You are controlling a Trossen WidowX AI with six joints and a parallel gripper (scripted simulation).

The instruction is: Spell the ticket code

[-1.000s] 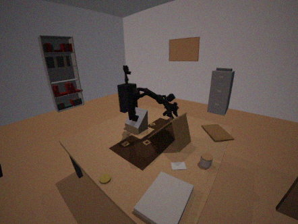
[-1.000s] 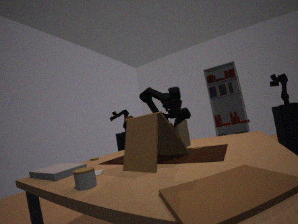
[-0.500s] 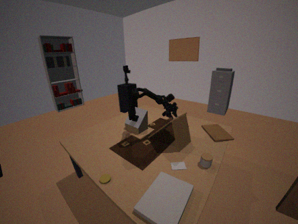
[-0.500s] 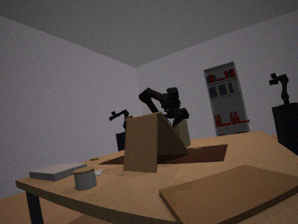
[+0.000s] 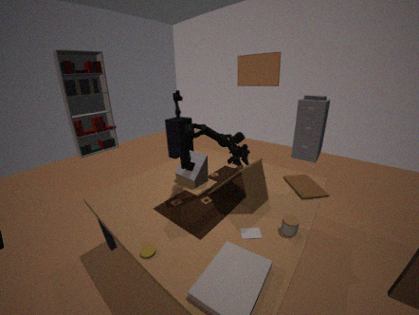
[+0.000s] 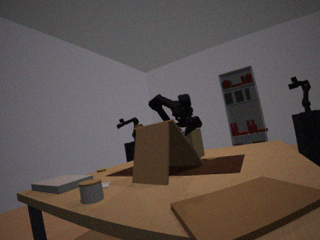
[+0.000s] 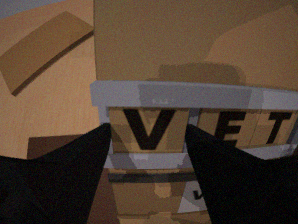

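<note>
The tile marked v lies right at my gripper tip. The rest, counted from my gripper tip: tile marked e (1 cm behind, 6 cm to the right); then white ticket (8 cm behind, 7 cm to the right, 7 cm below); then tile marked t (2 cm behind, 12 cm to the right).
</note>
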